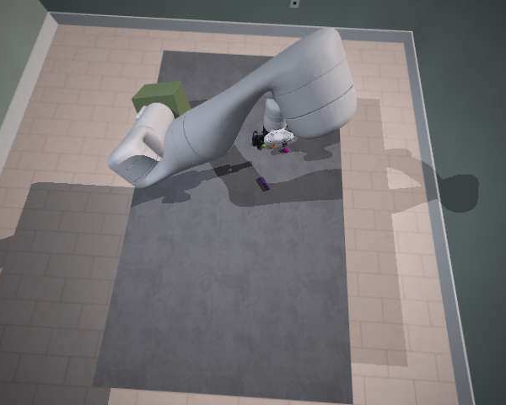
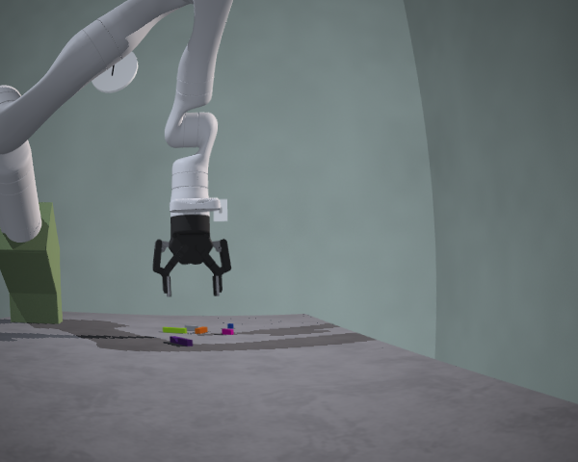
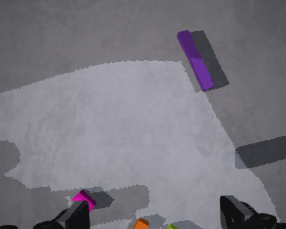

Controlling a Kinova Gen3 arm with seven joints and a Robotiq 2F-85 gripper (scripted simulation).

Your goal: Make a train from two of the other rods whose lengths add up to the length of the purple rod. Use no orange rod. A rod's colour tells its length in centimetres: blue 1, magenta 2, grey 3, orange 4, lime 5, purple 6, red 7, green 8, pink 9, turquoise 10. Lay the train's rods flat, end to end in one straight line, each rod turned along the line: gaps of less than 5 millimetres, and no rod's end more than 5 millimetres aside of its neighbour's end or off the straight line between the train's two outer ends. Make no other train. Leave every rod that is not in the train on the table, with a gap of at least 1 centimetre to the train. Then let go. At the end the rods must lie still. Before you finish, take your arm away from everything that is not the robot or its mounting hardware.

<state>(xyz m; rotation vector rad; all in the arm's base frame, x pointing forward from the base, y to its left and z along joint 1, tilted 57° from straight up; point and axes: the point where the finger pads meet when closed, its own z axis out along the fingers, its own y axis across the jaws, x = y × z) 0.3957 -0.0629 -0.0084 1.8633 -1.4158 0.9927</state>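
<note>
Right now my hand is 80 mm short of the blue rod, 140 mm to the right of it and 80 mm above it. Round my hand: lime rod 40 mm behind, 50 mm to the left, 80 mm below; magenta rod 60 mm ahead, 20 mm to the left, 80 mm below; orange rod 10 mm ahead, 50 mm to the left, 80 mm below.
</note>
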